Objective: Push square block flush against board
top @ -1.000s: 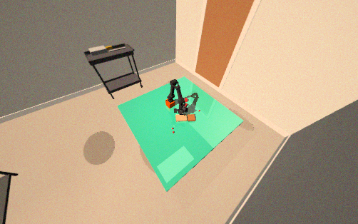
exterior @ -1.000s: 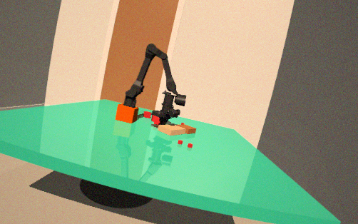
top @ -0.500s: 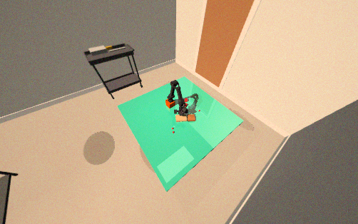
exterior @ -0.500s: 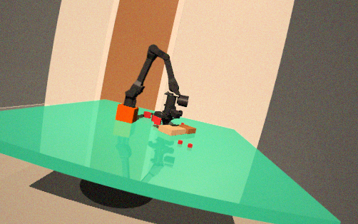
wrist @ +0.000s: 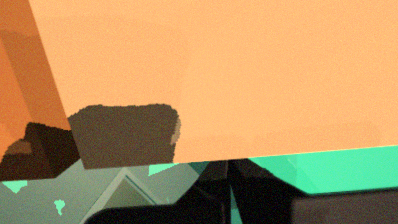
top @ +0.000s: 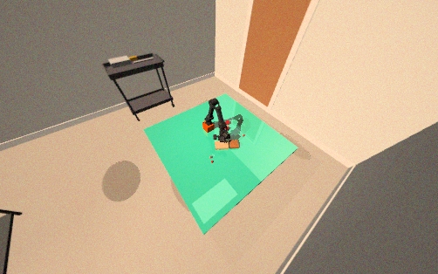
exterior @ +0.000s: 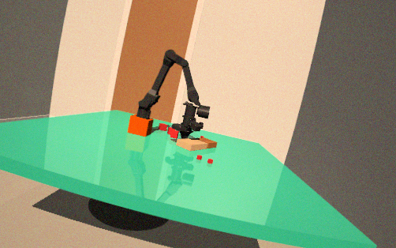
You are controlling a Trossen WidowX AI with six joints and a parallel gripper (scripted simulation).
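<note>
My gripper tip is now 4 cm to the left of the tan board, 4 cm short of it and 1 cm below it. The rest, counted from my gripper tip: square block (13 cm ahead, 6 cm to the left, 1 cm above).
</note>
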